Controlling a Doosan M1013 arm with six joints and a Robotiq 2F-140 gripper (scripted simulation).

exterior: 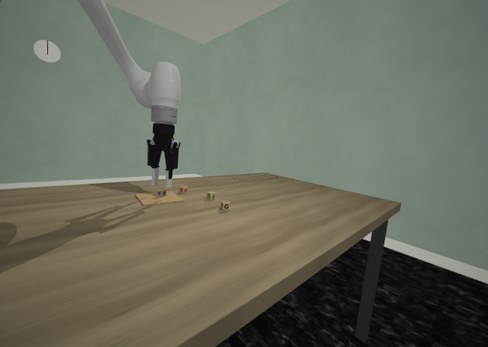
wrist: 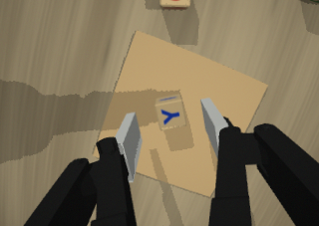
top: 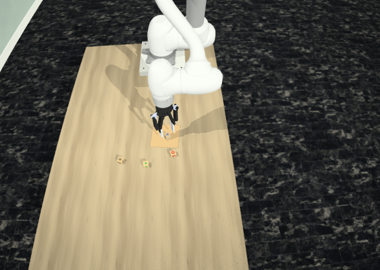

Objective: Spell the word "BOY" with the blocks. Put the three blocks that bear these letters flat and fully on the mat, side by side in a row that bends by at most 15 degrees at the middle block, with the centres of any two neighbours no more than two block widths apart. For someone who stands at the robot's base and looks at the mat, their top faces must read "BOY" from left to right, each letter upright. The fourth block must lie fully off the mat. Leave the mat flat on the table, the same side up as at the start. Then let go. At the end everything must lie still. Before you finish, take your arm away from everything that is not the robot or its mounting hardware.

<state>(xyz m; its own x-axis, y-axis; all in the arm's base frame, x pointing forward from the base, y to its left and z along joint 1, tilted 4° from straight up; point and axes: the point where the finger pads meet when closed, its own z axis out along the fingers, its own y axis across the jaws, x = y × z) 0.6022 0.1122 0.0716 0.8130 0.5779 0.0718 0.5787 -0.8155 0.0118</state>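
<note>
Right now the tan square mat is 70 mm below my hand, 10 mm to the right of it and 10 mm behind it.
</note>
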